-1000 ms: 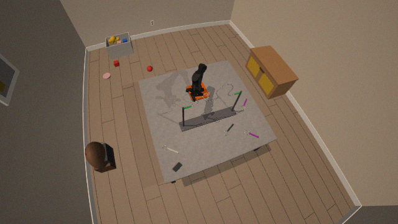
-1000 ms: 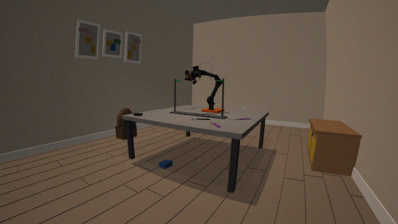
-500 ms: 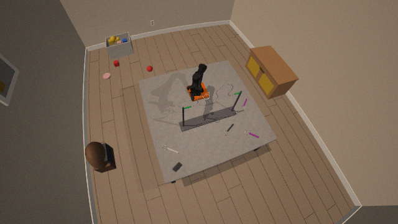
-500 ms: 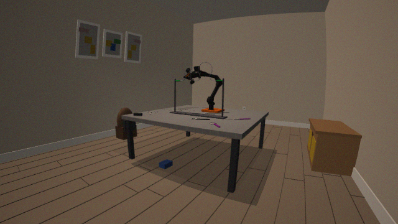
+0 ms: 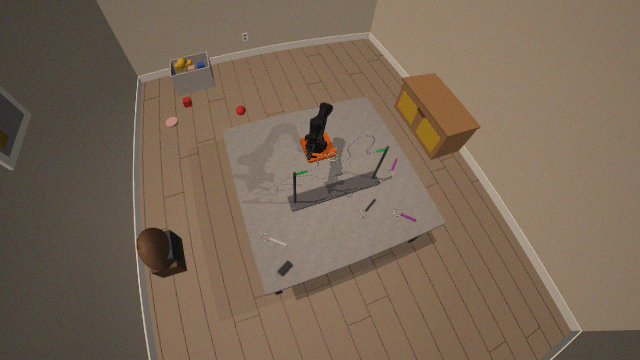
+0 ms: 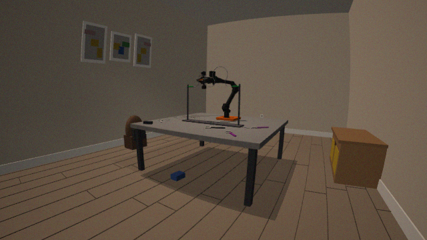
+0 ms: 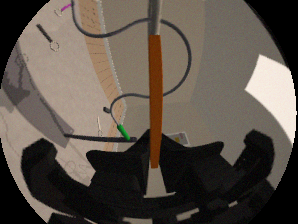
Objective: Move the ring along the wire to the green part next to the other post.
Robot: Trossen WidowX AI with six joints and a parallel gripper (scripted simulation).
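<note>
The ring with orange handle lies 80 mm to the left of my gripper tip, 20 mm ahead of it and 10 mm above it. Also, from my gripper tip: dark block 420 mm below, 370 mm ahead, 350 mm to the right.
</note>
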